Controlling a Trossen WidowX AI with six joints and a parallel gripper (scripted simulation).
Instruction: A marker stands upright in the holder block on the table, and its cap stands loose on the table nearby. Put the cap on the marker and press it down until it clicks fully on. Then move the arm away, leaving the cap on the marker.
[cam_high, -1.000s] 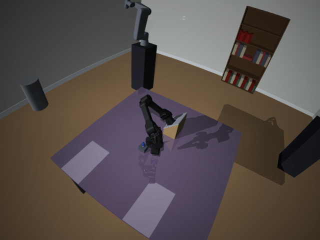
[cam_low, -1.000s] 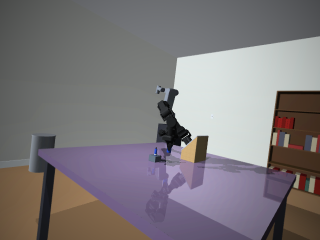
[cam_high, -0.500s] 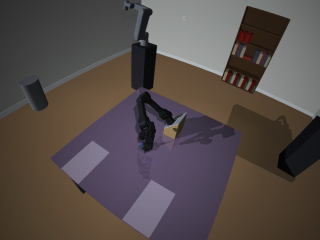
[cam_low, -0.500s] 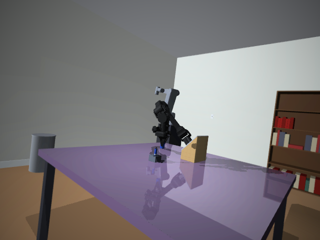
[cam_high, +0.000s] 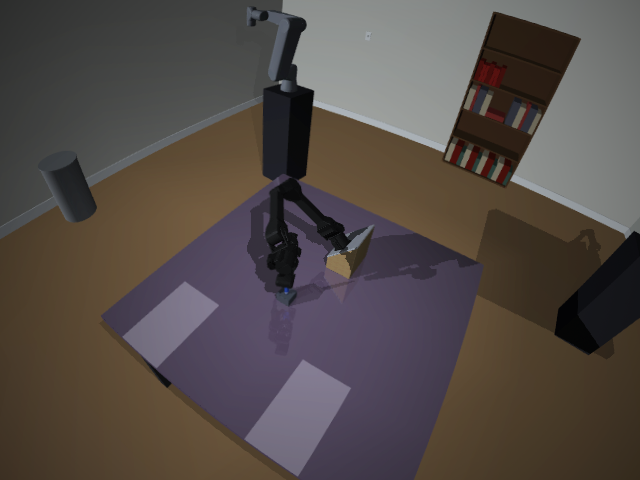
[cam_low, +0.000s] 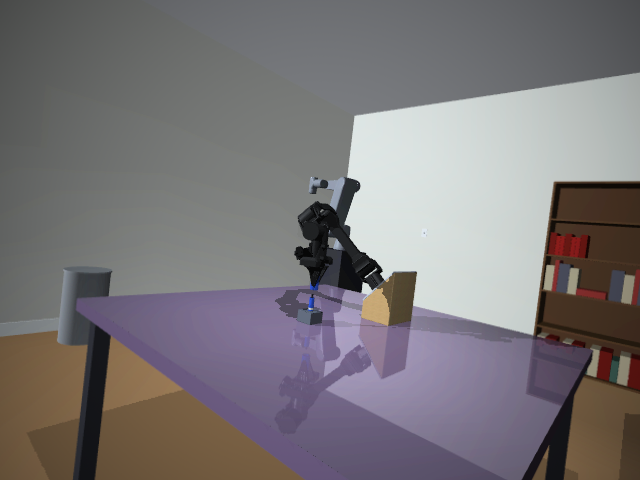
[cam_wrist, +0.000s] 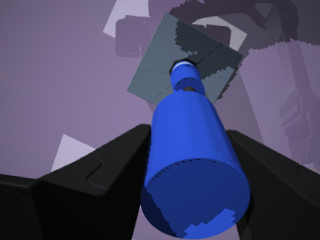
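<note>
The holder block is 11 cm below my gripper tip and 1 cm to the right of it. From my gripper tip the other things lie so: blue cap (1 cm above).
</note>
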